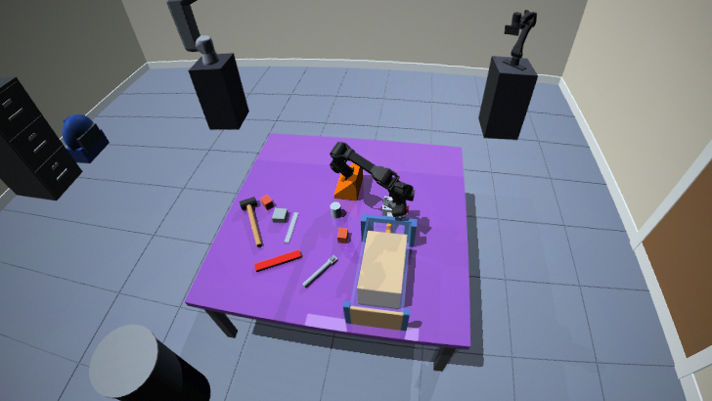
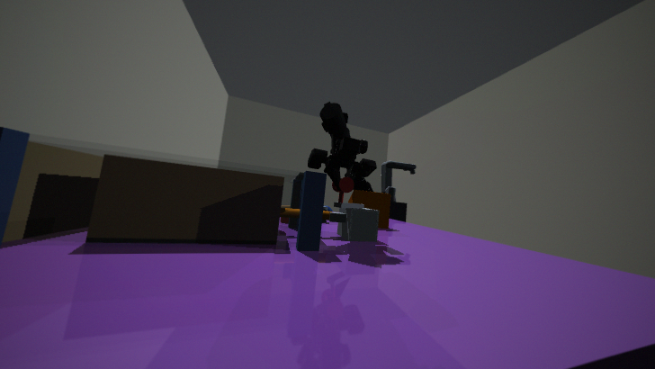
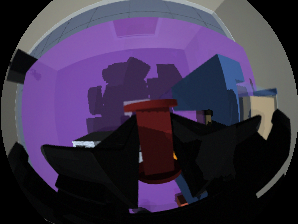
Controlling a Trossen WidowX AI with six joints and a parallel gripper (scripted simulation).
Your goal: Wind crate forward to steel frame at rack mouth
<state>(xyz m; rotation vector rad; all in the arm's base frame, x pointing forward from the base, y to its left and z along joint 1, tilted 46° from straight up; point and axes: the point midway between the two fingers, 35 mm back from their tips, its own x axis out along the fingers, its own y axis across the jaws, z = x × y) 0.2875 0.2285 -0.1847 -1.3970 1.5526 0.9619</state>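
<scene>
Right now my gripper tip is 4 cm to the left of the winch handle, 3 cm past it and 3 cm above it. From my gripper tip the other things lie so: grey bar: 58 cm to the right, 13 cm below, 3 cm ahead; then grey winch: 10 cm below, 10 cm behind, 8 cm to the right; then red knob: 2 cm to the right.
</scene>
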